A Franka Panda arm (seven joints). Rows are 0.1 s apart.
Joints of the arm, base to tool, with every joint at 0 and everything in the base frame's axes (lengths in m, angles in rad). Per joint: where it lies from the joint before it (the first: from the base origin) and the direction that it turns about. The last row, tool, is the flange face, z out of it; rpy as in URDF.
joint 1: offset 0 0 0.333 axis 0 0 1
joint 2: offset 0 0 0 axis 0 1 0
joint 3: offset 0 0 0.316 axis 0 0 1
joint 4: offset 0.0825 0 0 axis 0 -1 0
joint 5: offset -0.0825 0 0.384 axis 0 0 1
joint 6: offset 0 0 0 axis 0 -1 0
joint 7: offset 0.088 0 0 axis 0 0 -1
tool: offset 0 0 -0.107 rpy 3.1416 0 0
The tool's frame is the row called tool.
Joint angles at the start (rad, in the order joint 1, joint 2, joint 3, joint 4, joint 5, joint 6, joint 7): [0.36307, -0.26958, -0.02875, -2.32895, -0.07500, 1.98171, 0.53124]
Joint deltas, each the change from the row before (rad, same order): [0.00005, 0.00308, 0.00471, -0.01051, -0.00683, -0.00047, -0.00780]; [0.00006, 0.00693, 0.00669, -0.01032, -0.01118, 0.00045, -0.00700]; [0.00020, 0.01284, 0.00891, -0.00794, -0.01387, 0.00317, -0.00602]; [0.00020, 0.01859, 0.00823, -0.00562, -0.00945, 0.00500, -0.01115]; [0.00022, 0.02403, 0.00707, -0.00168, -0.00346, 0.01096, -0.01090]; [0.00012, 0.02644, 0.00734, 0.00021, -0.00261, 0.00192, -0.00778]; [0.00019, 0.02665, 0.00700, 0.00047, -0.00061, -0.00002, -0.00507]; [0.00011, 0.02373, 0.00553, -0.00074, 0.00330, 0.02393, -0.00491]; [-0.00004, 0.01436, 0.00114, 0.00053, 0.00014, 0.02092, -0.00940]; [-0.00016, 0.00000, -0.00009, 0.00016, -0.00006, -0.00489, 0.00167]
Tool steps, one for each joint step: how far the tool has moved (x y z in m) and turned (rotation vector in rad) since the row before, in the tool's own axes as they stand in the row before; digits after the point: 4 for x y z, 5 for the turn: [-0.0024, -0.0012, 0.0062, -0.01344, -0.00809, -0.01593]; [-0.0022, -0.0022, 0.0076, -0.01867, -0.00812, -0.01909]; [-0.0013, -0.0039, 0.0087, -0.02161, -0.00718, -0.02189]; [-0.0002, -0.0047, 0.0099, -0.01824, -0.01095, -0.02524]; [0.0017, -0.0057, 0.0099, -0.01052, -0.01019, -0.02189]; [0.0014, -0.0056, 0.0109, -0.01396, -0.01916, -0.01879]; [0.0013, -0.0055, 0.0110, -0.01281, -0.02190, -0.01510]; [0.0033, -0.0060, 0.0083, 0.00262, -0.00114, -0.01164]; [0.0032, -0.0028, 0.0042, 0.00407, 0.00615, -0.01197]; [-0.0004, 0.0003, 0.0004, -0.00212, -0.00426, 0.00190]
